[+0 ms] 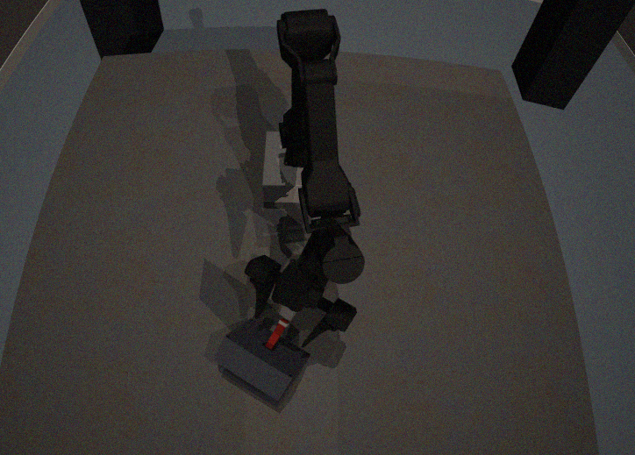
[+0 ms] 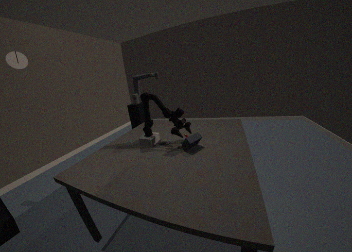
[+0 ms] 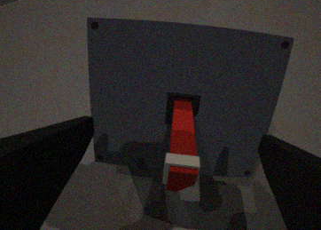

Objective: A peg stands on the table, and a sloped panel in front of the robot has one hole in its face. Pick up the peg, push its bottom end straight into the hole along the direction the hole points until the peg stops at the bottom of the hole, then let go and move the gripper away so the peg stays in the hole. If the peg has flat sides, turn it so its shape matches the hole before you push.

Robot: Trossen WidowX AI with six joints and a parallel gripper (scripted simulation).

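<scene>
My gripper tip is 1 cm above the red peg. The rest, counted from my gripper tip: sloped panel 4 cm ahead, 2 cm to the right, 4 cm below.
</scene>
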